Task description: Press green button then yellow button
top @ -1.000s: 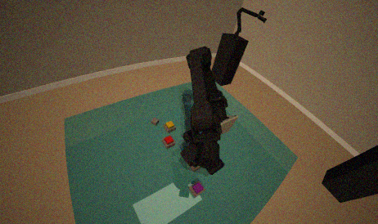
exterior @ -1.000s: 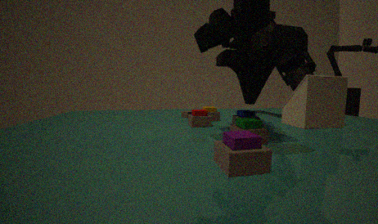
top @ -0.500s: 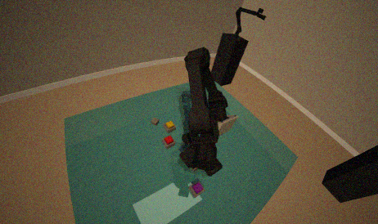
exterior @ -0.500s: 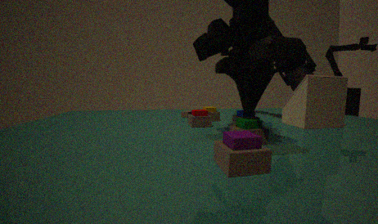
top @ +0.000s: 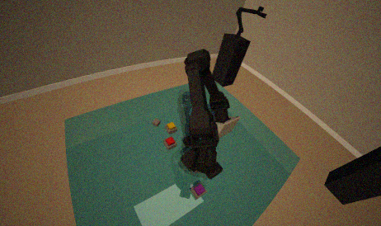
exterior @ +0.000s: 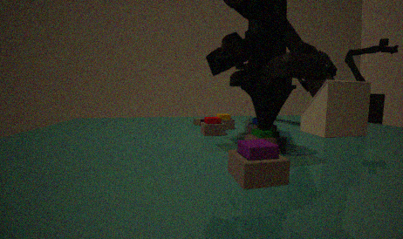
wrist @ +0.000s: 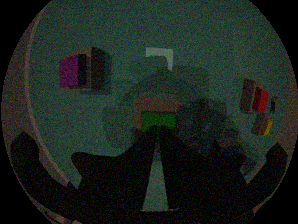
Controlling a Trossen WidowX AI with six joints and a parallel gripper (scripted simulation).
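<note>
Now: gripper tip 10 mm above the green button. Round my gripper tip: red button 50 mm ahead, 160 mm to the right; yellow button 10 mm ahead, 240 mm to the right; purple button 50 mm ahead, 100 mm to the left.
</note>
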